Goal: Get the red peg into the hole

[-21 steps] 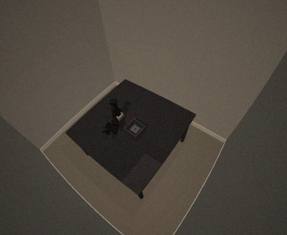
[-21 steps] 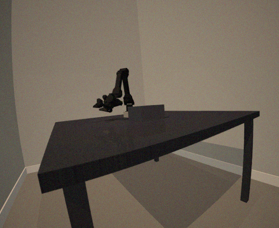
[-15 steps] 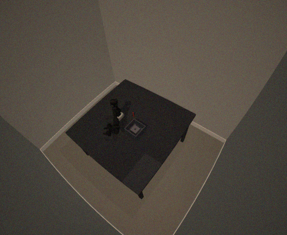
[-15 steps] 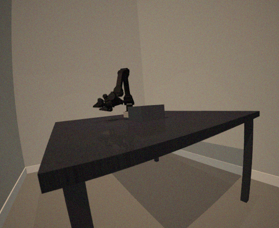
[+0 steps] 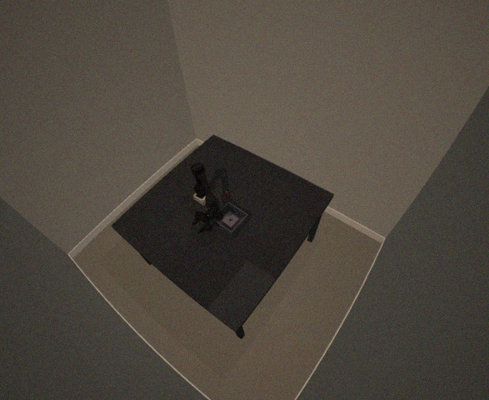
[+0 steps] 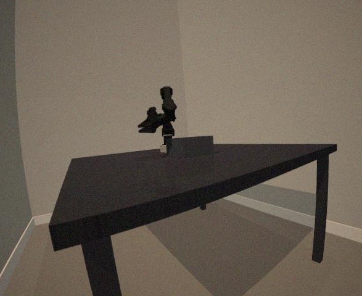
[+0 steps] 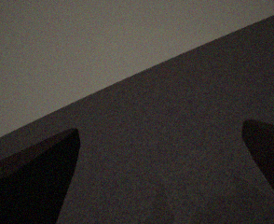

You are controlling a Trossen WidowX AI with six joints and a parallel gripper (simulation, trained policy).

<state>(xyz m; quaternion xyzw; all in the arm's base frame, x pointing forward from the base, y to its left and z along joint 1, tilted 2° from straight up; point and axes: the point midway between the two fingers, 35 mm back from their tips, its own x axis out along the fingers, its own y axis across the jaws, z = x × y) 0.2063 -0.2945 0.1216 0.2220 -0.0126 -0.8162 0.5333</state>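
Right now the red peg is 430 mm to the left of my gripper tip, 120 mm below it and 20 mm behind it. From my gripper tip the other things lie so: pale plate 230 mm to the left, 130 mm ahead, 120 mm below; then grey box 230 mm to the left, 130 mm below, 130 mm ahead.
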